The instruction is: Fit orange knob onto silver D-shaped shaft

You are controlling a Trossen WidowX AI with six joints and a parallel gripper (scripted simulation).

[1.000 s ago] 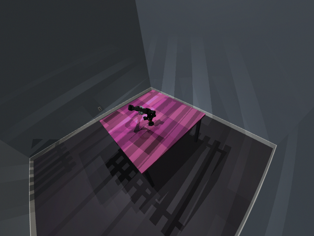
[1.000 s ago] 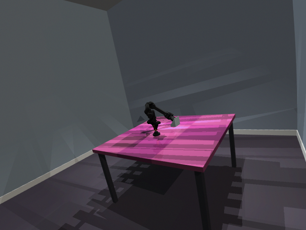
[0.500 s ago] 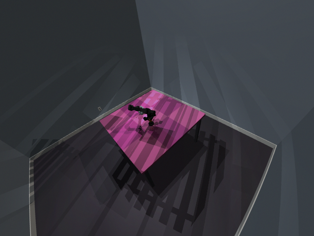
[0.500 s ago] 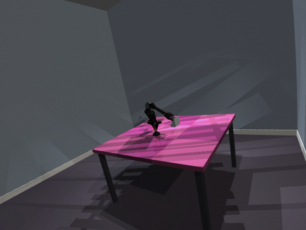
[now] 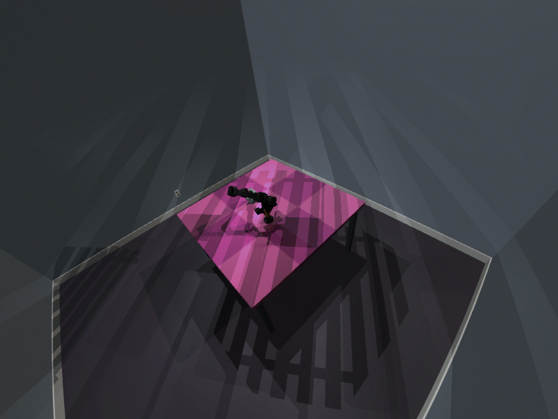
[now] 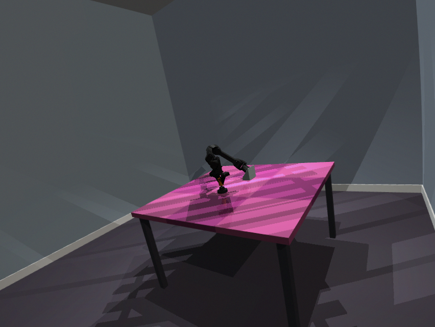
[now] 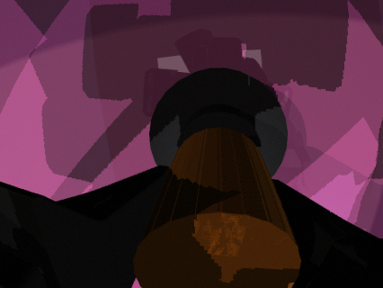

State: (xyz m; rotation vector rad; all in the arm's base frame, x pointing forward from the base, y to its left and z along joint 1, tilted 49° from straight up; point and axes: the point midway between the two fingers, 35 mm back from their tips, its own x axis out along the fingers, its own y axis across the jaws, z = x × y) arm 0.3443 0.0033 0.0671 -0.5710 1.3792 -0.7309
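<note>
Now: gripper tip 3 cm below the orange knob. Round my gripper tip: round black pedestal 4 cm below.
</note>
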